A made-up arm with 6 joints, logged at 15 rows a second.
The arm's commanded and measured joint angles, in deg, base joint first. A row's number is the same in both.
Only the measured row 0 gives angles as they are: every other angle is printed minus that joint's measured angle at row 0.
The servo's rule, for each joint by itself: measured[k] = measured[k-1] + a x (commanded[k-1-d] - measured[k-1]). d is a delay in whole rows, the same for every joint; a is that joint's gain. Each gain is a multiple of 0.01, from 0.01 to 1. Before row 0 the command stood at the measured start. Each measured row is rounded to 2 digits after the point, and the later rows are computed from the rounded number. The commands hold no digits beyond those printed.
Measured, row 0:
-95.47, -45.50, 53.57, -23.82, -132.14, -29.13
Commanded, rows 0 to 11:
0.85, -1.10, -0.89, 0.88, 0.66, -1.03
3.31, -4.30, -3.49, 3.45, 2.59, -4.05
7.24, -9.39, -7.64, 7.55, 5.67, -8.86
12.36, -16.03, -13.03, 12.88, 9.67, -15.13
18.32, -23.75, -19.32, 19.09, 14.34, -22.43
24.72, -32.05, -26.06, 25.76, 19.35, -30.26
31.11, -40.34, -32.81, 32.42, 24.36, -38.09
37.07, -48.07, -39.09, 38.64, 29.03, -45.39
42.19, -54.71, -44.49, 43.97, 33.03, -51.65
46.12, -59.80, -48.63, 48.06, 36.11, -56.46
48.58, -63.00, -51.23, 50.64, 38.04, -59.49
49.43, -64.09, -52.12, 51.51, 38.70, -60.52
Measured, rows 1 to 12:
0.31, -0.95, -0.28, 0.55, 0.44, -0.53
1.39, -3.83, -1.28, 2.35, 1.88, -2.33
3.50, -8.61, -3.25, 5.57, 4.42, -5.66
6.69, -14.99, -6.28, 10.10, 7.94, -10.49
10.88, -22.52, -10.32, 15.67, 12.23, -16.58
15.86, -30.72, -15.20, 21.93, 17.00, -23.56
21.35, -38.99, -20.66, 28.43, 21.93, -30.97
27.01, -46.80, -26.37, 34.76, 26.69, -38.32
32.47, -53.60, -31.99, 40.47, 30.94, -45.12
37.38, -58.93, -37.15, 45.18, 34.40, -50.90
41.41, -62.43, -41.51, 48.57, 36.84, -55.28
44.30, -63.86, -44.80, 50.39, 38.09, -57.95
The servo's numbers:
d 0
a 0.36 0.86 0.31 0.62 0.67 0.51

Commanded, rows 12 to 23:
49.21, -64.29, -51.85, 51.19, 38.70, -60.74
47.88, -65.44, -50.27, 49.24, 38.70, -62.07
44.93, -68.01, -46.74, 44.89, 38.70, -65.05
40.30, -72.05, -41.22, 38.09, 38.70, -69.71
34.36, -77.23, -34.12, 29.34, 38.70, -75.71
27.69, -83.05, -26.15, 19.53, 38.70, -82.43
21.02, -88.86, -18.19, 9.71, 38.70, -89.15
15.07, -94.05, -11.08, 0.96, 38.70, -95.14
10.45, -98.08, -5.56, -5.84, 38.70, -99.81
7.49, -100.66, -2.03, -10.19, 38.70, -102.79
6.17, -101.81, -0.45, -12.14, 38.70, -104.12
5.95, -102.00, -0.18, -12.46, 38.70, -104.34
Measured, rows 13 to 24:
46.07, -64.23, -46.99, 50.89, 38.50, -59.37
46.72, -65.27, -48.01, 49.87, 38.63, -60.75
46.08, -67.63, -47.62, 46.78, 38.68, -62.94
44.00, -71.43, -45.64, 41.39, 38.69, -66.39
40.53, -76.42, -42.07, 33.92, 38.70, -71.14
35.91, -82.12, -37.13, 25.00, 38.70, -76.90
30.55, -87.92, -31.26, 15.52, 38.70, -83.15
24.98, -93.19, -25.00, 6.49, 38.70, -89.26
19.75, -97.40, -18.97, -1.15, 38.70, -94.64
15.34, -100.20, -13.72, -6.75, 38.70, -98.80
12.04, -101.58, -9.61, -10.09, 38.70, -101.51
9.85, -101.94, -6.69, -11.56, 38.70, -102.95

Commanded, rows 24 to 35:
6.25, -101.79, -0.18, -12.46, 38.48, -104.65
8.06, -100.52, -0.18, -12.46, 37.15, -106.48
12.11, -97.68, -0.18, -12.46, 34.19, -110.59
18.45, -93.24, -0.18, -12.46, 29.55, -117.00
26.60, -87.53, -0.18, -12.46, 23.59, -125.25
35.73, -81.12, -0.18, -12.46, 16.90, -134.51
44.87, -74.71, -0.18, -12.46, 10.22, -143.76
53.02, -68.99, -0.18, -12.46, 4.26, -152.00
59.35, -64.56, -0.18, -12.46, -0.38, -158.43
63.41, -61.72, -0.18, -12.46, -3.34, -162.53
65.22, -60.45, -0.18, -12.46, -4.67, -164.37
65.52, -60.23, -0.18, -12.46, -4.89, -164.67
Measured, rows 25 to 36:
8.55, -101.81, -4.67, -12.12, 38.55, -103.82
8.37, -100.70, -3.28, -12.33, 37.61, -105.18
9.72, -98.10, -2.32, -12.41, 35.32, -107.94
12.86, -93.92, -1.66, -12.44, 31.45, -112.56
17.81, -88.42, -1.20, -12.45, 26.18, -119.03
24.26, -82.14, -0.88, -12.46, 19.96, -126.92
31.68, -75.75, -0.66, -12.46, 13.43, -135.51
39.36, -69.94, -0.51, -12.46, 7.29, -143.92
46.56, -65.31, -0.41, -12.46, 2.15, -151.32
52.63, -62.22, -0.34, -12.46, -1.53, -157.04
57.16, -60.70, -0.29, -12.46, -3.63, -160.78
60.17, -60.30, -0.26, -12.46, -4.47, -162.76

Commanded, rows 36 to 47:
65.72, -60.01, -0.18, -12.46, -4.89, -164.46
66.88, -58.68, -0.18, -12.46, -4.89, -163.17
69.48, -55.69, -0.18, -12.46, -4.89, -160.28
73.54, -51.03, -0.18, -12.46, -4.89, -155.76
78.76, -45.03, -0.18, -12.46, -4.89, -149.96
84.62, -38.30, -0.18, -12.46, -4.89, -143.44
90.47, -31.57, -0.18, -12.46, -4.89, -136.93
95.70, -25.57, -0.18, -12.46, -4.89, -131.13
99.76, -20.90, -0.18, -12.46, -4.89, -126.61
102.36, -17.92, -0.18, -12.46, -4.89, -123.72
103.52, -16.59, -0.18, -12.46, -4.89, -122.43
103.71, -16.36, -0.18, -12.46, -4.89, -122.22
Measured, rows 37 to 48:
62.17, -60.05, -0.24, -12.46, -4.75, -163.63
63.87, -58.87, -0.22, -12.46, -4.84, -163.40
65.89, -56.14, -0.21, -12.46, -4.87, -161.81
68.64, -51.75, -0.20, -12.46, -4.88, -158.72
72.28, -45.97, -0.19, -12.46, -4.89, -154.25
76.72, -39.37, -0.19, -12.46, -4.89, -148.74
81.67, -32.66, -0.19, -12.46, -4.89, -142.72
86.72, -26.56, -0.19, -12.46, -4.89, -136.81
91.41, -21.69, -0.19, -12.46, -4.89, -131.61
95.35, -18.45, -0.19, -12.46, -4.89, -127.59
98.29, -16.85, -0.19, -12.46, -4.89, -124.96
100.24, -16.43, -0.19, -12.46, -4.89, -123.56

